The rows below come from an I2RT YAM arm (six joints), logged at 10 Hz.
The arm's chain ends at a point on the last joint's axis. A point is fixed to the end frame.
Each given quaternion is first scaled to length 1.
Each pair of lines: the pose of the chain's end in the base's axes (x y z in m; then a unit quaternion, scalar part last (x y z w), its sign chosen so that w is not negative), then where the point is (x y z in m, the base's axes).
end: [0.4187, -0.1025, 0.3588, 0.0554, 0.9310, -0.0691, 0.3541]
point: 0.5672 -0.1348 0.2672
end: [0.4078, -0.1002, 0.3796, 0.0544, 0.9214, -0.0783, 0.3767]
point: 0.5604 -0.1348 0.2959
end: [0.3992, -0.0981, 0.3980, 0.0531, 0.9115, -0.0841, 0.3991]
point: 0.5557 -0.1339 0.3222
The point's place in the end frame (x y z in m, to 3 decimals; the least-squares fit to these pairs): -0.051 -0.001 0.170
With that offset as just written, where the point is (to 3 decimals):
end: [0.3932, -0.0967, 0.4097, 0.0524, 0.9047, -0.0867, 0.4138]
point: 0.552 -0.133 0.339
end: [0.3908, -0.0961, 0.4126, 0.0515, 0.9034, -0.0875, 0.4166]
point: 0.550 -0.132 0.343
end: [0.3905, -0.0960, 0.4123, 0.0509, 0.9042, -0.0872, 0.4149]
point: 0.550 -0.132 0.342
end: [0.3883, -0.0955, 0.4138, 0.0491, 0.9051, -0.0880, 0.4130]
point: 0.547 -0.131 0.343
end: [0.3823, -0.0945, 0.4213, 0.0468, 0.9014, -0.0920, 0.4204]
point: 0.542 -0.131 0.353
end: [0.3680, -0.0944, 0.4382, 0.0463, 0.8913, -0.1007, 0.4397]
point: 0.531 -0.133 0.378
